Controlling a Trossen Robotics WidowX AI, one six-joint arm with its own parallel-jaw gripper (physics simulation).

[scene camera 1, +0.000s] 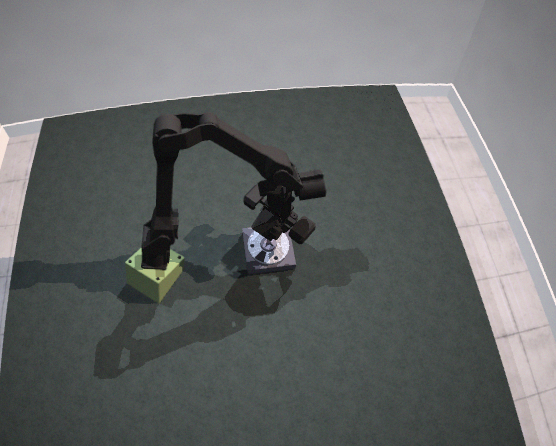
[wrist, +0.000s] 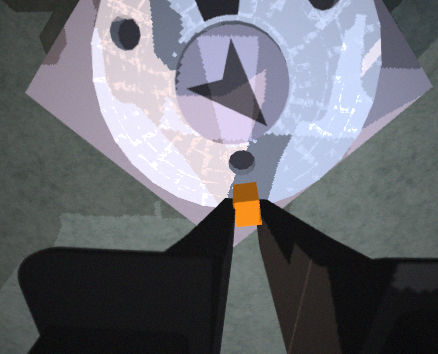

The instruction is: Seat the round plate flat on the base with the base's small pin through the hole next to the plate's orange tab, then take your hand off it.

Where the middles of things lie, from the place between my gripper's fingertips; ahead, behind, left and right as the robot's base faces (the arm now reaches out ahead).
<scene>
The white round plate point(scene camera 1: 281, 250) is 40 mm to the right of my hand and 30 mm behind it. From my hand the other things lie so: square grey base point(scene camera 1: 253, 266) (40 mm to the right, 30 mm behind, 20 mm below); raised round hub point(wrist: 232, 84) (40 mm to the right, 30 mm behind, 10 mm below).
</scene>
